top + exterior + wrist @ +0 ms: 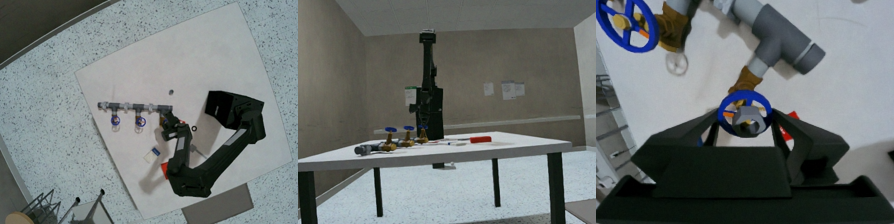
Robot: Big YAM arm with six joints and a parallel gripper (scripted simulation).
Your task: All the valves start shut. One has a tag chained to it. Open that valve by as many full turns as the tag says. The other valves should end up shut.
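Right now the red tag is 7 cm behind my hand, 7 cm to the left of it and 11 cm below it. The rest, counted from my hand: grey object (10 cm behind, 18 cm to the right, 11 cm below); red block (11 cm ahead, 35 cm to the left, 10 cm below); grey tool (12 cm behind, 29 cm to the left, 11 cm below).
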